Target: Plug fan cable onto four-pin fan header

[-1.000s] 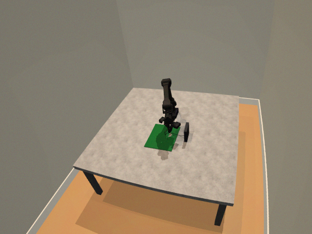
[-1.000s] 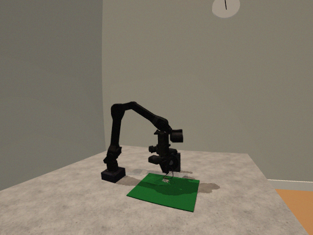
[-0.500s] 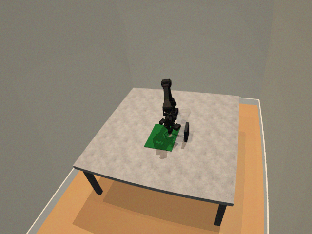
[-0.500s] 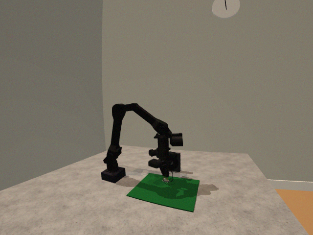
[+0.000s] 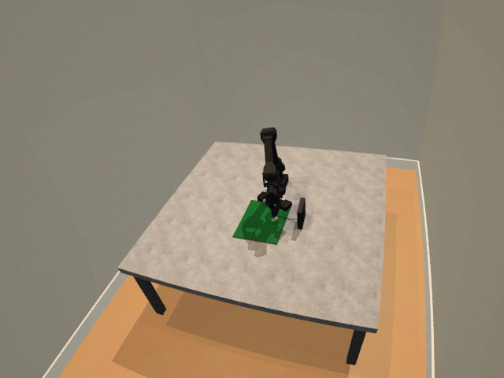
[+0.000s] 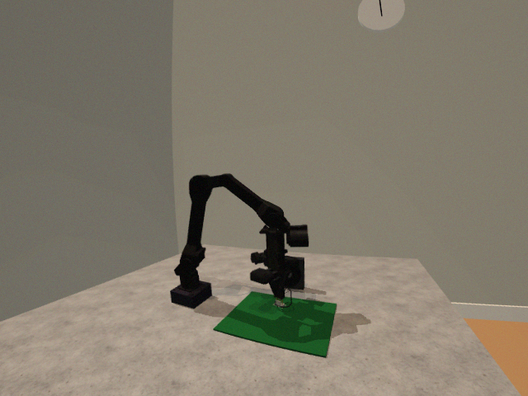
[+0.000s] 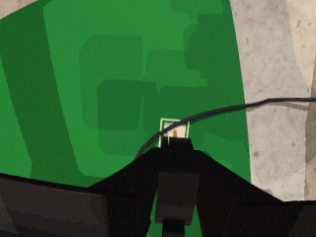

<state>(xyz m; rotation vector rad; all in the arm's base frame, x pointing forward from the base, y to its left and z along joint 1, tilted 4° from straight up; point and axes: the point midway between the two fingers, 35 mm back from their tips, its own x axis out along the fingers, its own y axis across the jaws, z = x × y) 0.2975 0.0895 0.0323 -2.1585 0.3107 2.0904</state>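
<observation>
My gripper tip is 1 cm short of the dark fan plug and 1 cm below it. From my gripper tip the other things lie so: green board: 4 cm ahead, 6 cm to the right, 6 cm below; then white-framed header: 1 cm ahead, 4 cm below; then black fan: 1 cm behind, 13 cm to the left, 2 cm above.
</observation>
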